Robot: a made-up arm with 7 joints. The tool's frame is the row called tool.
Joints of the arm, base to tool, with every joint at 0 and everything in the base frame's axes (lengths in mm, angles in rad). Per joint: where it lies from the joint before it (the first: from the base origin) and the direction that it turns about. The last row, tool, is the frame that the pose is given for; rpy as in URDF.
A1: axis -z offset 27 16 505
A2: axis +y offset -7 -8 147
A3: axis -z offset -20 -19 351
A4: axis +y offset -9 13 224
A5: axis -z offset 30 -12 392
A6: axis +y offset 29 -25 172
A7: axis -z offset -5 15 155
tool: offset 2 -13 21 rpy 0.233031 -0.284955 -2.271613
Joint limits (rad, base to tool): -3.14..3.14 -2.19..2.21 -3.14..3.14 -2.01..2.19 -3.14..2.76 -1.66..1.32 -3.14..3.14
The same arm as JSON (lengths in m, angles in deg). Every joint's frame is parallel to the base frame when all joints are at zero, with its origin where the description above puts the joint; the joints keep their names.
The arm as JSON. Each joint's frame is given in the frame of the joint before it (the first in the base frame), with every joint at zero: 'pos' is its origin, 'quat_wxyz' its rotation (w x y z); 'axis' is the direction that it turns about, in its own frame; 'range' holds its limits. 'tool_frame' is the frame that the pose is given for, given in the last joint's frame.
{"length_unit": "m", "angle_unit": "deg", "joints": [{"joint": "A1", "pos": [0.027, 0.016, 0.505], "quat_wxyz": [1.0, 0.0, 0.0, 0.0], "axis": [0.0, 0.0, -1.0], "range": [-179.91, 179.91]}, {"joint": "A2", "pos": [-0.007, -0.008, 0.147], "quat_wxyz": [1.0, 0.0, 0.0, 0.0], "axis": [0.0, 1.0, 0.0], "range": [-125.48, 126.62]}, {"joint": "A3", "pos": [-0.02, -0.019, 0.351], "quat_wxyz": [1.0, 0.0, 0.0, 0.0], "axis": [0.0, 0.0, -1.0], "range": [-179.91, 179.91]}, {"joint": "A4", "pos": [-0.009, 0.013, 0.224], "quat_wxyz": [1.0, 0.0, 0.0, 0.0], "axis": [0.0, 1.0, 0.0], "range": [-115.16, 125.48]}, {"joint": "A5", "pos": [0.03, -0.012, 0.392], "quat_wxyz": [1.0, 0.0, 0.0, 0.0], "axis": [0.0, 0.0, -1.0], "range": [-179.91, 158.14]}, {"joint": "A6", "pos": [0.029, -0.025, 0.172], "quat_wxyz": [1.0, 0.0, 0.0, 0.0], "axis": [0.0, 1.0, 0.0], "range": [-95.11, 75.63]}, {"joint": "A7", "pos": [-0.005, 0.015, 0.155], "quat_wxyz": [1.0, 0.0, 0.0, 0.0], "axis": [0.0, 0.0, -1.0], "range": [-179.91, 179.91]}], "tool_frame": {"pos": [0.002, -0.013, 0.021], "quat_wxyz": [0.429273, -0.079407, -0.163789, -0.884642]}}
